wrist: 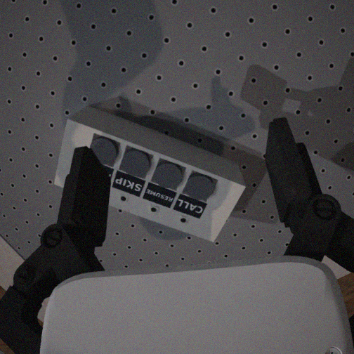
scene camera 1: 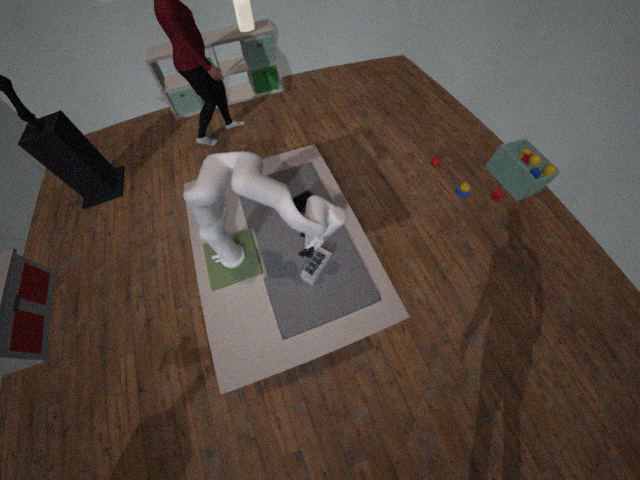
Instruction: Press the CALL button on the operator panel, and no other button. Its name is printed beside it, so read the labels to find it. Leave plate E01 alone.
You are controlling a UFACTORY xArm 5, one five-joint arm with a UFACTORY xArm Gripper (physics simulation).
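Frame: origin at the arm's base, x ahead, y left, z up, level; millimetres.
Where they show: gripper, fingertip midpoint: (scene camera 1: 302, 245); arm's base, link origin: (scene camera 1: 232, 256).
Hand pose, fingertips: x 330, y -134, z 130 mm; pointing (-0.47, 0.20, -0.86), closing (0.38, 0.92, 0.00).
Note:
Each offset is from my fingertips to the top centre of the thing. Level surfaces: height alone.
The operator panel {67 mm right, 40 mm ahead, 88 mm down} (scene camera 1: 310, 277) (wrist: 221, 220) is a pale box with a row of round grey buttons. In the wrist view its labels appear upside down. The CALL button (wrist: 200, 187) is at the right end, above the CALL label (wrist: 190, 206). The RESUME button (wrist: 169, 173) and SKIP button (wrist: 136, 162) sit to its left. Another button (wrist: 105, 150) is at the left end, its label mostly hidden by a finger. My gripper (wrist: 181, 149) is open and empty above the panel, one finger over its left end. A black plate {313 mm left, 97 mm ahead, 118 mm down} (scene camera 1: 301, 199), partly behind the arm, shows no readable name.
The panel rests on a grey perforated board {144 mm down} (scene camera 1: 330, 310) on a pale table {157 mm down} (scene camera 1: 237, 361). The arm base stands on a green pad (scene camera 1: 220, 281). A person (scene camera 1: 188, 51) stands near a shelf. A teal box (scene camera 1: 509, 173) and small coloured toys are on the floor at right.

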